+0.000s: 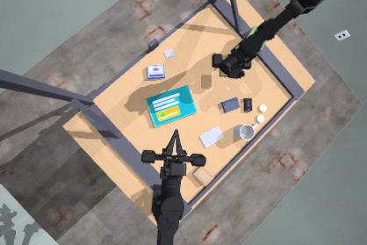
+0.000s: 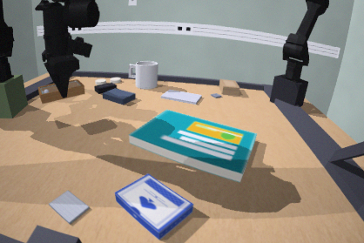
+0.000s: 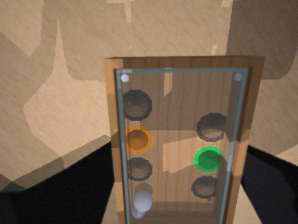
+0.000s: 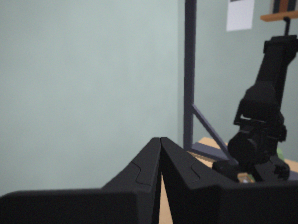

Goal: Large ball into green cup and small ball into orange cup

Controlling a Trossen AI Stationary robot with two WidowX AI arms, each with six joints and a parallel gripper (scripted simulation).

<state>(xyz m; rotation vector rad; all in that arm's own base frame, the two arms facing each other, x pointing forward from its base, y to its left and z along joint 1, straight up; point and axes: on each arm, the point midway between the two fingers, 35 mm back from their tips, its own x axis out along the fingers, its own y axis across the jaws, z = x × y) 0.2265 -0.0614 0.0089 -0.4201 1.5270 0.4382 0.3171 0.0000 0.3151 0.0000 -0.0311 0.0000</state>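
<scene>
The covered wooden puzzle is 30 mm below my left hand. From my left hand the other things lie so: dark blue box (140 mm to the right, 140 mm ahead, 100 mm below).
</scene>
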